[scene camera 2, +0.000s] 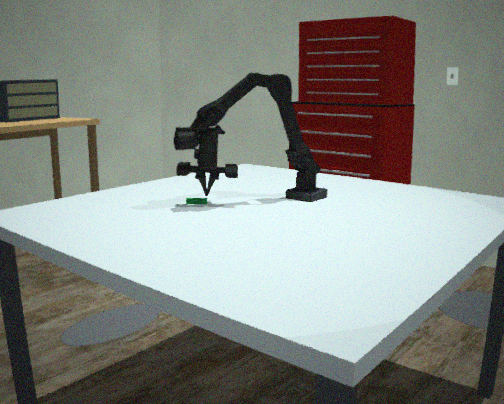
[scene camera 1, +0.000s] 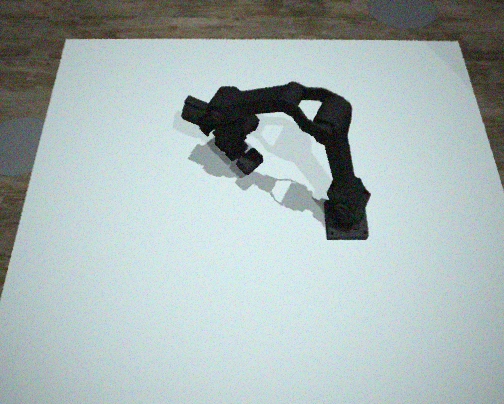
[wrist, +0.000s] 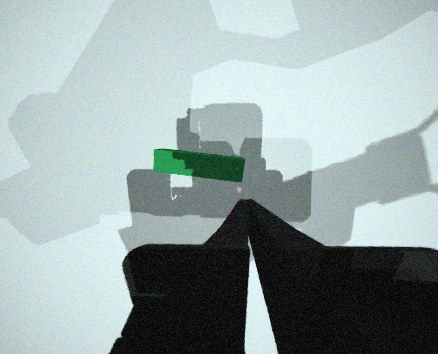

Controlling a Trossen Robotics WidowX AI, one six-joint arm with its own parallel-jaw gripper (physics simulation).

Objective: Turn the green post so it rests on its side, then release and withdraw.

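Observation:
The green post [scene camera 2: 196, 201] [wrist: 200, 165] lies on its side on the white table. In the wrist view it lies across the view, a little beyond the fingertips, with its right part in shadow. My gripper [scene camera 2: 207, 194] [wrist: 245, 205] is shut with nothing between its fingers and points straight down. Its tips are a little above the table, near the post's right end and apart from it in the wrist view. In scene camera 1's view the post does not show, and the arm hides the fingertips.
The arm's base [scene camera 1: 346, 227] [scene camera 2: 306, 194] stands on the white table [scene camera 1: 200, 310] [scene camera 2: 300, 260]. Beyond the table are a red drawer cabinet [scene camera 2: 350, 65] and a wooden side table [scene camera 2: 75, 121] bearing a small drawer unit [scene camera 2: 32, 100].

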